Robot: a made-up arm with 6 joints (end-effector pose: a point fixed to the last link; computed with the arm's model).
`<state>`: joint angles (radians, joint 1 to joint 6).
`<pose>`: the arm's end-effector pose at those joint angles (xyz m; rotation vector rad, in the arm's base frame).
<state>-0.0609 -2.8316 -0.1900 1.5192 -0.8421 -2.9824</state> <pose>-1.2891 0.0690 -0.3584 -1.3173 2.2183 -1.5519</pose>
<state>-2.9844 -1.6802 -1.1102 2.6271 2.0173 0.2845</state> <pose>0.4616 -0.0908 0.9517 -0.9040 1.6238 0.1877</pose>
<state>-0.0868 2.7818 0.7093 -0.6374 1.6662 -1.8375</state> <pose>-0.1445 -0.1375 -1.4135 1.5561 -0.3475 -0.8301</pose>
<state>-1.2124 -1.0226 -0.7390 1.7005 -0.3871 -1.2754</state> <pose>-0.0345 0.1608 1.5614 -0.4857 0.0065 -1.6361</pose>
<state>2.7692 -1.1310 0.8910 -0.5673 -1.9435 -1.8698</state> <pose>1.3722 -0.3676 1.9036 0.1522 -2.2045 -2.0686</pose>
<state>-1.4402 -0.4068 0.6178 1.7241 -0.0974 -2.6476</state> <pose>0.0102 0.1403 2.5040 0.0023 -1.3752 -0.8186</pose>
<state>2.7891 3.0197 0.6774 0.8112 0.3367 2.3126</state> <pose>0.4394 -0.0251 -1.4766 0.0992 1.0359 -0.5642</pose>
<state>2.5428 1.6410 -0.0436 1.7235 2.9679 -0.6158</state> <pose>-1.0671 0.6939 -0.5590 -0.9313 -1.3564 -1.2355</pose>
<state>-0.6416 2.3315 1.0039 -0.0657 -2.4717 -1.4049</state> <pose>0.7600 -0.7994 -1.2629 -0.1326 -1.8763 1.2020</pose>
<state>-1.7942 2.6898 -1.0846 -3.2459 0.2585 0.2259</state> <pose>0.2368 0.2075 -0.0411 0.5022 -0.8080 1.1717</pose>
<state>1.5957 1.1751 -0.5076 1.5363 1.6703 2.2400</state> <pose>-0.0231 1.1864 -0.0119 0.0430 -2.6656 1.4787</pose>
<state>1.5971 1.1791 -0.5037 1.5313 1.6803 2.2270</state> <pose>-0.0239 1.1881 -0.0163 0.0446 -2.6470 1.4908</pose>
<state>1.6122 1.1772 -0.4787 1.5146 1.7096 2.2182</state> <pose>-0.0398 1.2127 -0.0117 0.0625 -2.6373 1.4534</pose>
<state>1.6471 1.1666 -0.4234 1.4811 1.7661 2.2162</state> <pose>-0.0803 1.2687 0.0089 0.1081 -2.6365 1.3446</pose>
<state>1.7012 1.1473 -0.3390 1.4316 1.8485 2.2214</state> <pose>-0.1511 1.3506 0.0525 0.1896 -2.6307 1.1672</pose>
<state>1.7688 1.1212 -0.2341 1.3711 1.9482 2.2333</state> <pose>-0.2517 1.4420 0.1230 0.3055 -2.6010 0.9433</pose>
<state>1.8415 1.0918 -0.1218 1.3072 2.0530 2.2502</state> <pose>-0.3723 1.5228 0.2164 0.4418 -2.5355 0.7076</pose>
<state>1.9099 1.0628 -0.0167 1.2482 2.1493 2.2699</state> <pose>-0.4946 1.5794 0.3200 0.5745 -2.4413 0.4945</pose>
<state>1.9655 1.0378 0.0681 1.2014 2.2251 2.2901</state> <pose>-0.5978 1.6098 0.4152 0.6808 -2.3427 0.3277</pose>
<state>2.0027 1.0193 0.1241 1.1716 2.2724 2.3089</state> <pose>-0.6677 1.6214 0.4856 0.7476 -2.2679 0.2165</pose>
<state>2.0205 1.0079 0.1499 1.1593 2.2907 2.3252</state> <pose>-0.7012 1.6239 0.5242 0.7748 -2.2326 0.1564</pose>
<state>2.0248 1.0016 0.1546 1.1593 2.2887 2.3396</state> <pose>-0.7093 1.6232 0.5388 0.7755 -2.2295 0.1296</pose>
